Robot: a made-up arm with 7 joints. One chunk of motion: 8 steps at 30 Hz.
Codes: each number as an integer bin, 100 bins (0 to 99) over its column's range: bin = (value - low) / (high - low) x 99, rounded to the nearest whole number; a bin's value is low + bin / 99 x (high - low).
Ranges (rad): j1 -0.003..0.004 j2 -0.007..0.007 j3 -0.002..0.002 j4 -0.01..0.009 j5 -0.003..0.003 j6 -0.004..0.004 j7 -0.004..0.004
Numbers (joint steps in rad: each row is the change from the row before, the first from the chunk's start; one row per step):
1: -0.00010 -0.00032 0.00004 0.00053 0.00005 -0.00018 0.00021
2: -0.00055 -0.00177 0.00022 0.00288 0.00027 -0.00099 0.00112
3: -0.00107 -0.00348 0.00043 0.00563 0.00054 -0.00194 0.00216
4: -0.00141 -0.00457 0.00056 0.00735 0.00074 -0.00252 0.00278
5: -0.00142 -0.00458 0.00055 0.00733 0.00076 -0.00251 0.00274
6: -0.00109 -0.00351 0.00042 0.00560 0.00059 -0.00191 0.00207
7: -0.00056 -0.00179 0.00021 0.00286 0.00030 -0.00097 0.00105
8: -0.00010 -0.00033 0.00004 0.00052 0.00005 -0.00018 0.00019
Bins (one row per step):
1: 41 47 50 55 50 47 52
2: 35 37 55 67 54 37 63
3: 27 25 60 81 58 25 76
4: 22 17 63 90 62 18 84
5: 22 17 63 90 62 18 83
6: 27 25 60 81 59 26 75
7: 35 37 55 67 54 37 62
8: 41 47 50 55 50 47 52

